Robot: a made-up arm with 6 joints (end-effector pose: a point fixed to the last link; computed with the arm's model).
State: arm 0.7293 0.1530 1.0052 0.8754 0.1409 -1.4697
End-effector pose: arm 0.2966 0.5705 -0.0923 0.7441 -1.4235 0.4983
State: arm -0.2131 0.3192 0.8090 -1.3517 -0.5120 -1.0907
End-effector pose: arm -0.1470 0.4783 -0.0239 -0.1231 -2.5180 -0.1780
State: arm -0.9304 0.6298 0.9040 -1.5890 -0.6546 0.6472
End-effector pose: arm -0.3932 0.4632 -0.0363 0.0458 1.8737 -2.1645
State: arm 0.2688 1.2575 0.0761 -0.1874 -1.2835 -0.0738
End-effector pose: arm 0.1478 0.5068 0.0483 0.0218 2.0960 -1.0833
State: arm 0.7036 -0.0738 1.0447 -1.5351 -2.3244 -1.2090
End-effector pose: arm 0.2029 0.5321 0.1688 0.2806 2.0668 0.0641
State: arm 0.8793 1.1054 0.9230 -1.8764 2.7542 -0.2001
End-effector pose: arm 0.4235 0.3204 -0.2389 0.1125 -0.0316 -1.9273
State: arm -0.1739 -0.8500 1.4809 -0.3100 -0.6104 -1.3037
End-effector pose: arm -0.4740 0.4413 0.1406 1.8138 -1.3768 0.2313
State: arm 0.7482 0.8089 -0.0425 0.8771 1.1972 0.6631
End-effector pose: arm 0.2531 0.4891 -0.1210 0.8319 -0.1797 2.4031
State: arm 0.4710 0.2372 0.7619 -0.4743 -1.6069 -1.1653
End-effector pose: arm 0.2274 0.5873 0.0850 -0.6845 2.6532 0.7199
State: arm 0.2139 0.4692 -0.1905 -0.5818 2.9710 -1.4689
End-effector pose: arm -0.0894 0.3535 0.1716 -0.6088 0.0644 0.7429
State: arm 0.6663 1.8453 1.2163 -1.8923 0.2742 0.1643
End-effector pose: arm 0.2042 -0.0853 -0.1170 -2.1161 0.1668 0.1157
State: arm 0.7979 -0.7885 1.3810 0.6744 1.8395 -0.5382
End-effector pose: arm 0.0636 0.6077 0.1442 0.3986 -0.1375 2.2661
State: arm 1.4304 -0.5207 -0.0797 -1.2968 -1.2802 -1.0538
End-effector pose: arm 0.2705 0.2311 0.2227 0.7604 1.5226 1.5950
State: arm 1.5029 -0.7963 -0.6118 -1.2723 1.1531 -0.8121
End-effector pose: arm 0.1899 0.3344 0.1837 1.2726 -1.6344 -1.1861
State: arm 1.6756 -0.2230 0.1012 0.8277 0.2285 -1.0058
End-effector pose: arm 0.5190 0.2604 0.2427 0.2980 -2.7448 0.5728
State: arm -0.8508 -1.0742 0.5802 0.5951 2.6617 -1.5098
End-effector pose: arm -0.2617 -0.0270 0.3992 -0.7685 1.6665 -2.2449
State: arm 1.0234 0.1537 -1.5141 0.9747 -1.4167 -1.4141
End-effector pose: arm -0.0753 0.3528 0.0916 -1.3196 0.4924 -0.3074
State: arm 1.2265 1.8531 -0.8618 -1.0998 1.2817 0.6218
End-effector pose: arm 0.3861 0.0872 -0.0618 -0.6536 -1.4288 0.5691
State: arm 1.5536 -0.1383 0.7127 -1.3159 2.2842 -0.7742
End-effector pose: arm 0.4333 0.3668 0.1360 0.2766 0.1651 -0.9536
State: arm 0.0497 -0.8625 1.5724 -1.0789 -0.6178 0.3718
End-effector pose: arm -0.4137 0.5999 0.2504 -1.1391 2.0849 -1.7361
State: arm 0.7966 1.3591 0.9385 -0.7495 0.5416 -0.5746
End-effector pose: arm 0.3352 0.0725 -0.2085 -1.3442 -0.6509 0.0831
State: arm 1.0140 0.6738 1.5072 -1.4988 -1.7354 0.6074
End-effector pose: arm 0.5992 0.3202 -0.2285 -1.1812 -0.2735 2.5388
